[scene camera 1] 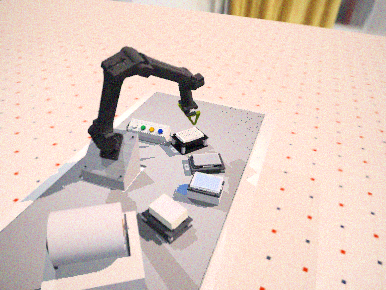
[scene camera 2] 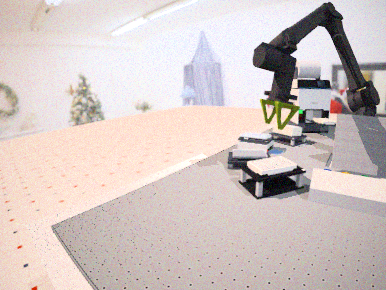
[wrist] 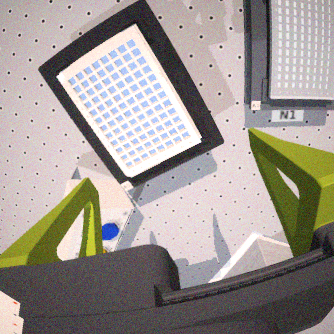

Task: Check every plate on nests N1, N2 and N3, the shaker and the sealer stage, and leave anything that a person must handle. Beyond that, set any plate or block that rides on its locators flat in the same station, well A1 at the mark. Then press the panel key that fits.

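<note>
My gripper [scene camera 1: 192,120] [scene camera 2: 276,125] [wrist: 168,161] is open and empty, above the black stand. A white plate with blue-looking wells [scene camera 1: 190,134] [scene camera 2: 272,165] [wrist: 130,100] lies on the black raised stand [scene camera 2: 260,173] [wrist: 55,67], its edges about parallel to the rim. A pale plate [scene camera 1: 206,159] [wrist: 300,50] sits on dark grey nest N1 [wrist: 255,60]. A bluish-topped plate [scene camera 1: 206,183] lies on a light station. A thick white block [scene camera 1: 168,210] [scene camera 2: 287,131] sits on a dark base. Small tilts cannot be told. The key panel [scene camera 1: 149,131] [scene camera 2: 350,187] shows a blue key [wrist: 110,231].
A large white machine with a roll [scene camera 1: 87,235] [scene camera 2: 314,97] stands at the near left in scene camera 1; a green light shows in scene camera 2. The arm's grey pedestal [scene camera 1: 112,165] stands beside the panel. A blue patch [scene camera 1: 181,189] lies beside the bluish-topped plate's station.
</note>
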